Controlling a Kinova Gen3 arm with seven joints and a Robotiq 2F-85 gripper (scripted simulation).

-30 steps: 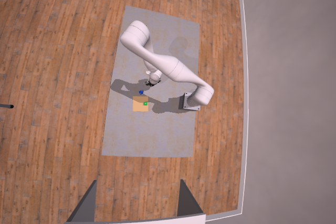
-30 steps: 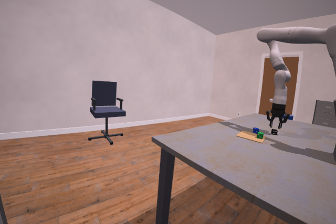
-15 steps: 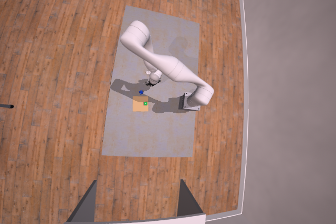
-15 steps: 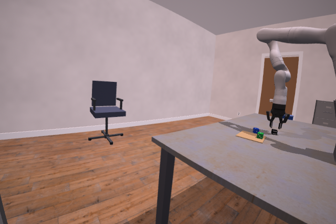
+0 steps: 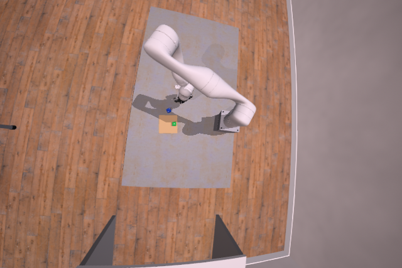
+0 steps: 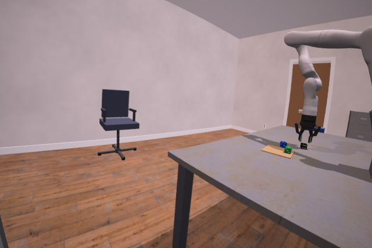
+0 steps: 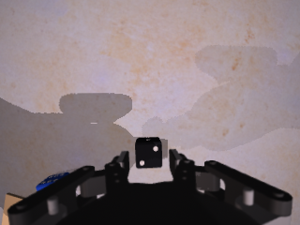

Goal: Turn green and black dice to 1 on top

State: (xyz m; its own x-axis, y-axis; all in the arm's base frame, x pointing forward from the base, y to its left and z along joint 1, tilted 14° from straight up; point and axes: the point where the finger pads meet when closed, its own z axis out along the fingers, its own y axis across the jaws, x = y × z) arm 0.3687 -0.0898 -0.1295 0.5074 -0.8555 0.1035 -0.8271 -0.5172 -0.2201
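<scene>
The black die is 40 mm below my hand. The rest, counted from my hand: blue die (80 mm ahead, 100 mm to the left, 40 mm below); then tan mat (50 mm ahead, 200 mm to the left, 50 mm below); then green die (10 mm ahead, 190 mm to the left, 40 mm below).
</scene>
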